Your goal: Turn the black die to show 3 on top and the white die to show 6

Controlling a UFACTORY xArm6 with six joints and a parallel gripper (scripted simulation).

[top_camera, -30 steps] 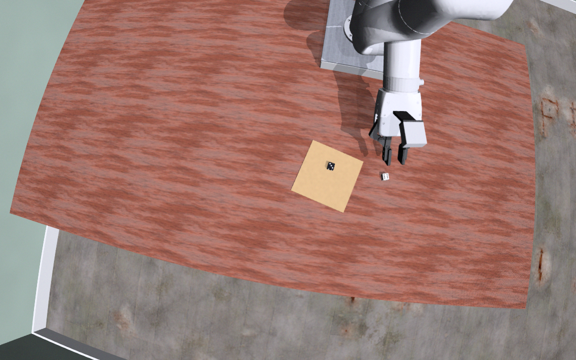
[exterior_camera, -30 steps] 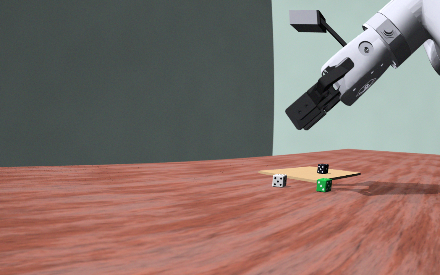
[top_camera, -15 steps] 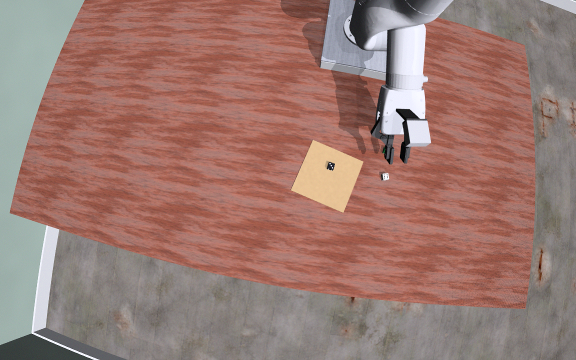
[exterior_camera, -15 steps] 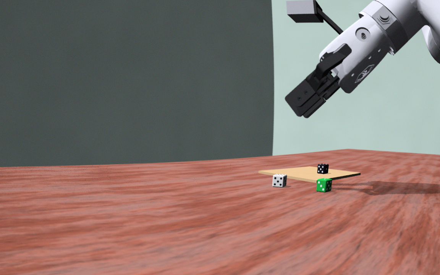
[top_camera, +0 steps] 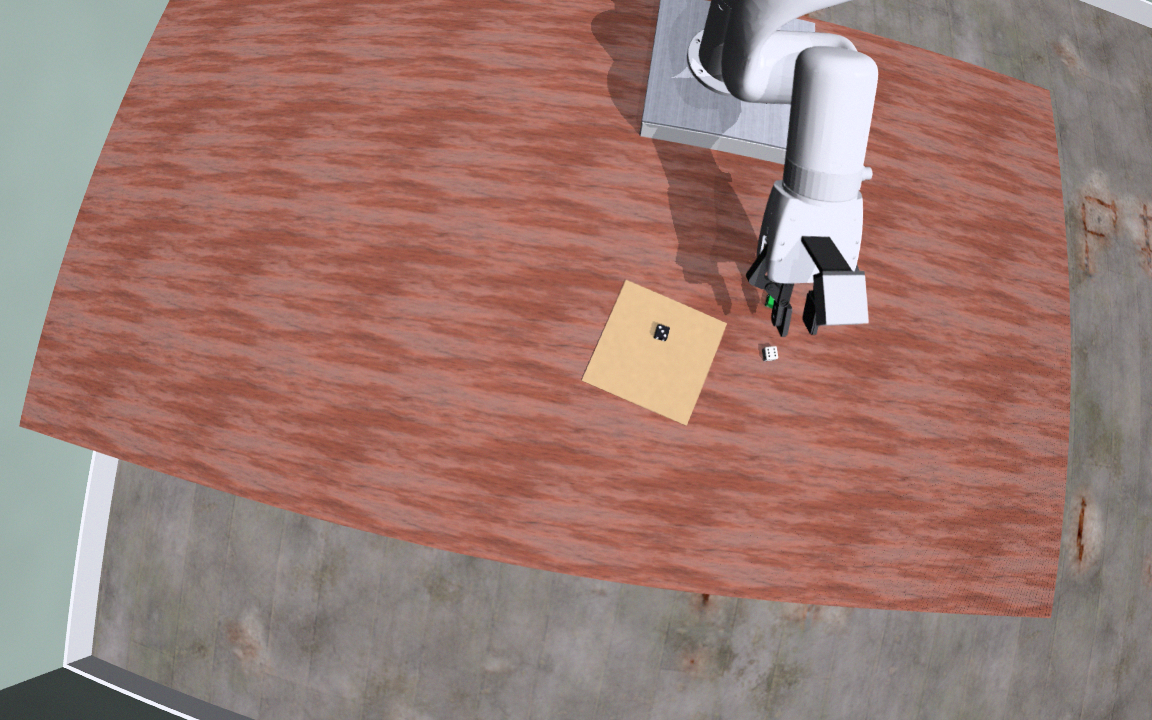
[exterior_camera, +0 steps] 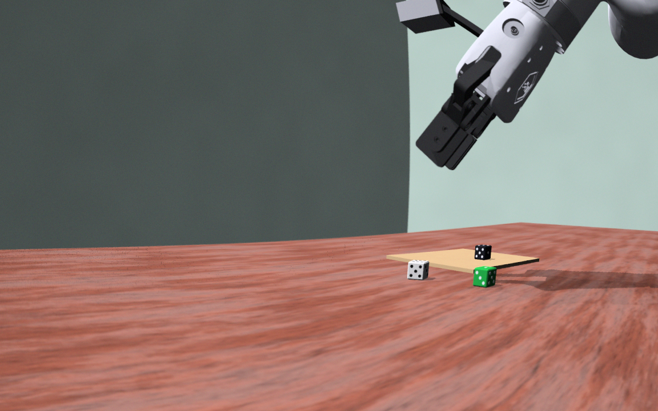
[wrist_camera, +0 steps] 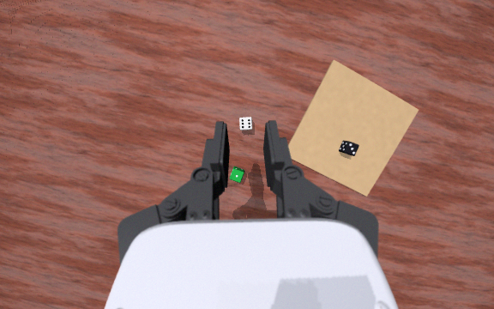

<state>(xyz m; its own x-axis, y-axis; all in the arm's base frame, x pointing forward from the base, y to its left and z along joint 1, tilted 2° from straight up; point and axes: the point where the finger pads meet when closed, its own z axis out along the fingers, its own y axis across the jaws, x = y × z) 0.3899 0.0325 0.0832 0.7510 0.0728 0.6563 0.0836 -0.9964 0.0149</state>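
My hand is 20 mm short of the white die and 120 mm above it. Also, from my hand: green die 50 mm behind, 10 mm to the left, 120 mm below; tan mat 20 mm ahead, 140 mm to the right, 120 mm below; black die 140 mm to the right, 110 mm below.
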